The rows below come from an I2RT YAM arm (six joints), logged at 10 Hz.
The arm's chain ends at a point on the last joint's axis. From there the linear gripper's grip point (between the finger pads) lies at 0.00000 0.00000 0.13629 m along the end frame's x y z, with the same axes.
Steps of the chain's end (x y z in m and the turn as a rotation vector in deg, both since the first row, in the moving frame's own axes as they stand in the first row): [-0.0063, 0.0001, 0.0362, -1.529, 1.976, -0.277]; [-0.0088, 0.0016, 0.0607, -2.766, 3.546, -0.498]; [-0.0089, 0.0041, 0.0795, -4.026, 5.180, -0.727]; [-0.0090, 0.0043, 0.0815, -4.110, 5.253, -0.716]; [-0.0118, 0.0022, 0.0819, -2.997, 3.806, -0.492]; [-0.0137, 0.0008, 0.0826, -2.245, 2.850, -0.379]
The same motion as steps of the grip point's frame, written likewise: [-0.0016, 0.0037, 0.0361, -1.529, 1.976, -0.277]; [-0.0003, 0.0081, 0.0603, -2.766, 3.546, -0.498]; [0.0035, 0.0136, 0.0786, -4.026, 5.180, -0.727]; [0.0035, 0.0140, 0.0806, -4.110, 5.253, -0.716]; [-0.0027, 0.0093, 0.0814, -2.997, 3.806, -0.492]; [-0.0069, 0.0061, 0.0823, -2.245, 2.850, -0.379]
